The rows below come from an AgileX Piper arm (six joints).
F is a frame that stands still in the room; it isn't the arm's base.
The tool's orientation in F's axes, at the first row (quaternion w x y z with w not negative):
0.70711 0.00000 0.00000 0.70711
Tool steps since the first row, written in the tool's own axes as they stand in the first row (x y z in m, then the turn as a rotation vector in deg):
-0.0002 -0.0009 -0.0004 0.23 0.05 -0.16
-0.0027 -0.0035 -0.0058 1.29 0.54 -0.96
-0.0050 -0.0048 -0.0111 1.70 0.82 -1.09
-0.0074 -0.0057 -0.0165 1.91 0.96 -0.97
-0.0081 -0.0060 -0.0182 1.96 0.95 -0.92
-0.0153 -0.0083 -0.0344 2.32 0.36 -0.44
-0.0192 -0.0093 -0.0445 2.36 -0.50 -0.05
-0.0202 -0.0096 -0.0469 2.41 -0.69 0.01
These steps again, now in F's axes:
0.0009 -0.0002 -0.0004 -0.05 0.23 -0.16
0.0035 -0.0027 -0.0058 -0.54 1.29 -0.96
0.0048 -0.0050 -0.0111 -0.82 1.70 -1.09
0.0057 -0.0074 -0.0165 -0.96 1.91 -0.97
0.0060 -0.0081 -0.0182 -0.95 1.96 -0.92
0.0083 -0.0153 -0.0344 -0.36 2.32 -0.44
0.0093 -0.0192 -0.0445 0.50 2.36 -0.05
0.0096 -0.0202 -0.0469 0.69 2.41 0.01

